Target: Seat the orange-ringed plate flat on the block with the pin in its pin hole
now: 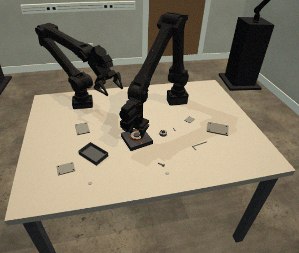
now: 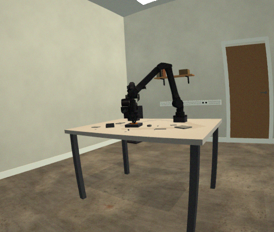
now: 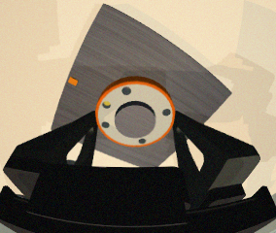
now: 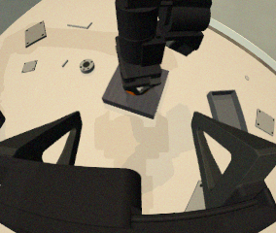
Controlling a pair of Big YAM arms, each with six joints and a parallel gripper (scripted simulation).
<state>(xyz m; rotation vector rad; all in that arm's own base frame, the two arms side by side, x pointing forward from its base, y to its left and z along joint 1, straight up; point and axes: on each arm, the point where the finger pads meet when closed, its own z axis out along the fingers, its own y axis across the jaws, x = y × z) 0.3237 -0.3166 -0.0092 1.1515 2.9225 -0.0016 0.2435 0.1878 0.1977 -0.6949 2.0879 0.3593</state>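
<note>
Right now the dark block is 30 mm ahead of my left hand, 20 mm below it and 10 mm to the left of it. Also, from my left hand: dark tray: 220 mm to the right, 90 mm ahead, 30 mm below; bolt: 190 mm ahead, 100 mm to the left, 30 mm below.
</note>
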